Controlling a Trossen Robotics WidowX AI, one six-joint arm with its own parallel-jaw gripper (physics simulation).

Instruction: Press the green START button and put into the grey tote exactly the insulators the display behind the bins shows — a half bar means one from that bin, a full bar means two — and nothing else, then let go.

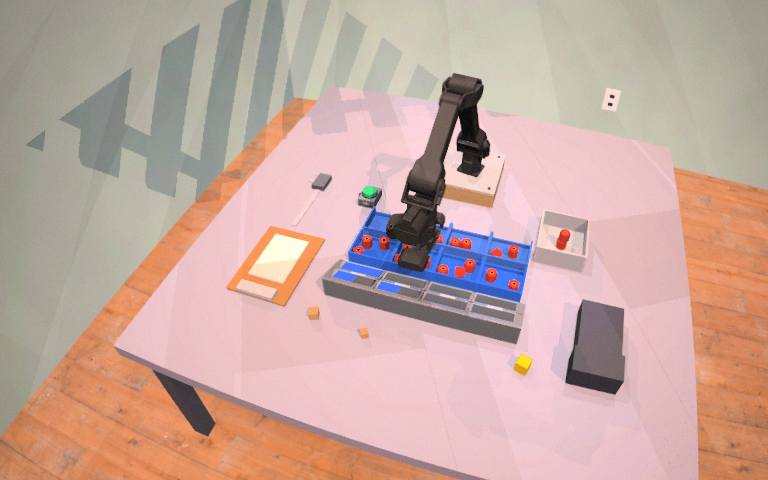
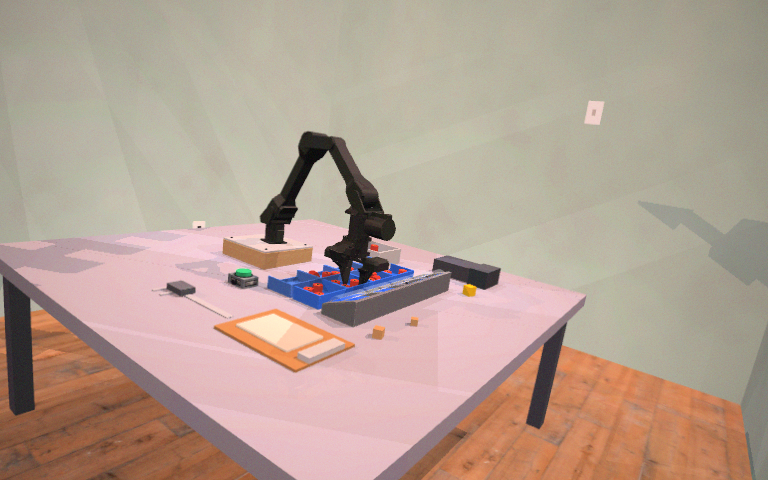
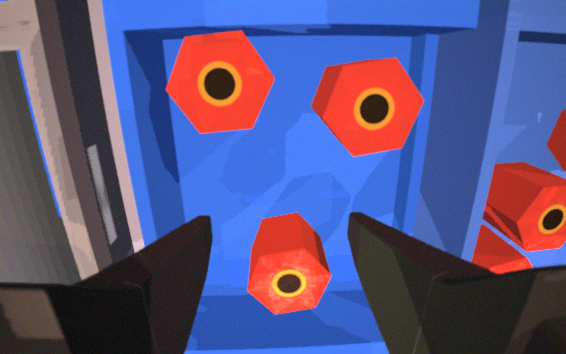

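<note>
The grey tote [image 1: 557, 258] [image 2: 389, 255] stands at the right with red insulator material [image 1: 564, 235] inside; one or two pieces is unclear. My gripper [image 2: 355, 282] [image 3: 280, 225] is open over a front-row bin, apparently second from left. Its fingers stand on either side of a tilted-looking red insulator [image 3: 290, 265], without gripping it. Two more insulators [image 3: 220, 84] [image 3: 374, 108] stand farther up that bin. The display [image 1: 421, 308] [image 2: 390, 302] shows, in its leftmost column, a full upper bar and a half lower bar; the second column has a half lower bar. The green START button [image 1: 369, 192] [image 2: 243, 272] is left of the bins.
The blue bins [image 1: 506, 289] [image 2: 311, 298] hold other red insulators. An orange clipboard [image 1: 235, 285] [image 2: 294, 366], two small orange cubes [image 1: 313, 313] [image 1: 364, 332], a yellow cube [image 1: 523, 364] [image 2: 468, 290] and a dark block [image 1: 597, 345] [image 2: 467, 271] lie around them.
</note>
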